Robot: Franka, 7 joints.
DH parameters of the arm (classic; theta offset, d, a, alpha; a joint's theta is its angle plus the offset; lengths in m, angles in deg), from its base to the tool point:
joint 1: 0 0.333 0 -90
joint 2: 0 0 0 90
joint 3: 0 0.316 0.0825 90
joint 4: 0 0 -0.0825 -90
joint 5: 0 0.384 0 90
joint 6: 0 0 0.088 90
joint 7: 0 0.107 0 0
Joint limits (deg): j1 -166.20..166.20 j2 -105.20..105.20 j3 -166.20..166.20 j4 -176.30..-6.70 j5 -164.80..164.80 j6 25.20..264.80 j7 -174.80..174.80
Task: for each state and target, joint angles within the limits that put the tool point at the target. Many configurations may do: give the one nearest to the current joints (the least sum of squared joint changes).
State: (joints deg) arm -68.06 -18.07 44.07 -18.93 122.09 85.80 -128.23
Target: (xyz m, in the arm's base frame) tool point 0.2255 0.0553 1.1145
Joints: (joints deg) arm -71.09 -5.72 43.40 -34.22 118.08 85.45 -128.23
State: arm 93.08 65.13 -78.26 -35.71 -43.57 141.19 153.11
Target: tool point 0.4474 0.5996 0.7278
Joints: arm 82.07 55.88 -83.15 -40.72 -43.58 139.12 153.11
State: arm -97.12 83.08 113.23 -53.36 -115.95 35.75 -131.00
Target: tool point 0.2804 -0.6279 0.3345
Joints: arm -93.30 88.83 110.32 -57.03 -112.74 30.56 -131.00
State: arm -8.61 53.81 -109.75 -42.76 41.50 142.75 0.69
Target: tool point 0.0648 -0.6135 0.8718
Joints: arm -35.09 48.26 -105.88 -58.17 41.50 140.42 0.69
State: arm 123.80 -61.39 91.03 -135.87 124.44 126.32 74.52
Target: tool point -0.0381 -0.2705 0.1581
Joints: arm 157.04 -22.10 97.49 -170.20 109.61 93.49 74.52
